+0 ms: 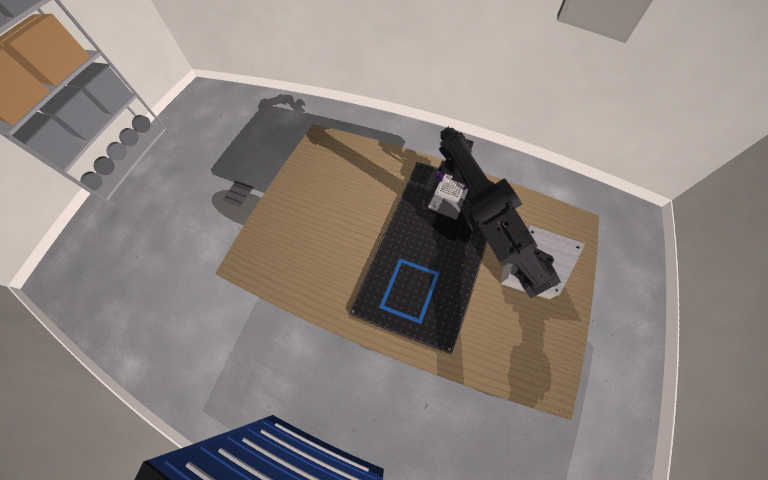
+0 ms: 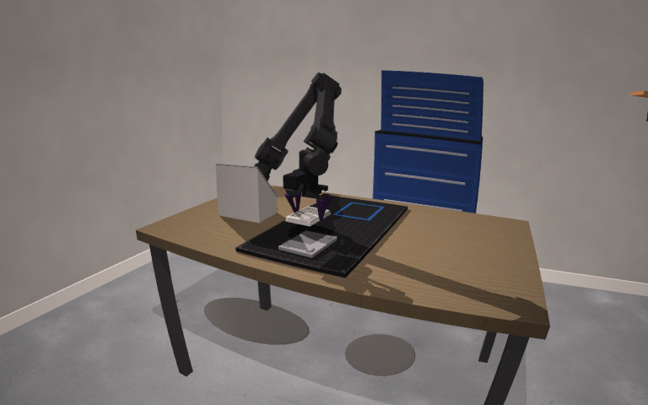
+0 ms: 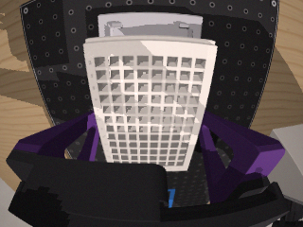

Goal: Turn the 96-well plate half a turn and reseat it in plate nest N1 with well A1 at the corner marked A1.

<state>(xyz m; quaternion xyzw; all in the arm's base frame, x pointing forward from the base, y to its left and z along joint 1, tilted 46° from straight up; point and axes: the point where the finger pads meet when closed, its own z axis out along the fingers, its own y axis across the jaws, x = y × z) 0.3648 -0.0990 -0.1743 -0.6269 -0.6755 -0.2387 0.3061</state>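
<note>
My hand is right at the white 96-well plate. The rest, counted from my hand: grey plate nest N1: 9 cm below; A1 label: 9 cm below, 8 cm to the left, 5 cm ahead.
</note>
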